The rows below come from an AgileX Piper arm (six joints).
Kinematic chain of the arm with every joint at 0, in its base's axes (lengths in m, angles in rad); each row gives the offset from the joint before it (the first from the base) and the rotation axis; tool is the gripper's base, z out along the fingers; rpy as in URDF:
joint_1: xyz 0 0 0.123 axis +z
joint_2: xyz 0 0 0 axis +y
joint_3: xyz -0.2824 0 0.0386 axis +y
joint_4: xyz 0.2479 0 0.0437 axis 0.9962 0 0.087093
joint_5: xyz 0 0 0 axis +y
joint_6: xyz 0.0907 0 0.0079 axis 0.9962 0 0.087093
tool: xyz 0 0 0 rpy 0 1.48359 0
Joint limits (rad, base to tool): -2.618..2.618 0..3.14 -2.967..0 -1.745..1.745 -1.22..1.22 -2.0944..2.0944
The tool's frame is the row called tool.
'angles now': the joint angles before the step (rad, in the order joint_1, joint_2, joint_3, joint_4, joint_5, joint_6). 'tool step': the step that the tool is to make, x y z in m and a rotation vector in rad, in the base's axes. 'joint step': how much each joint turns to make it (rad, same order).
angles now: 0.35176, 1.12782, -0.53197, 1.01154, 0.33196, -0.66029
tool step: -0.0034, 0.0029, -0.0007, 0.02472, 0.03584, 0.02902
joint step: -0.00018, 0.00001, -0.00002, 0.01931, 0.04965, -0.00264
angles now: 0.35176, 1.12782, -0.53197, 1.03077, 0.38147, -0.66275
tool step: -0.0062, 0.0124, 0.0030, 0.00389, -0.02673, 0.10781
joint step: 0.04959, -0.00001, -0.00641, 0.06329, 0.03225, -0.10509
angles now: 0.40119, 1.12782, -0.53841, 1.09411, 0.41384, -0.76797
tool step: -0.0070, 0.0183, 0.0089, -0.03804, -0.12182, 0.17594
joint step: 0.08617, 0.00012, -0.02424, 0.06081, 0.00478, -0.19626
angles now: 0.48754, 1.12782, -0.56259, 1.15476, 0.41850, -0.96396
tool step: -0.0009, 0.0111, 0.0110, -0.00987, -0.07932, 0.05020
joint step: 0.06099, -0.00025, -0.03458, -0.00452, -0.04010, -0.03640
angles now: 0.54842, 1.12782, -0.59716, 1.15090, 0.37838, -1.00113
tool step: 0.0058, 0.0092, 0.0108, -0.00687, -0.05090, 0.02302
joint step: 0.02992, 0.02237, -0.05231, -0.02671, -0.02208, -0.00046
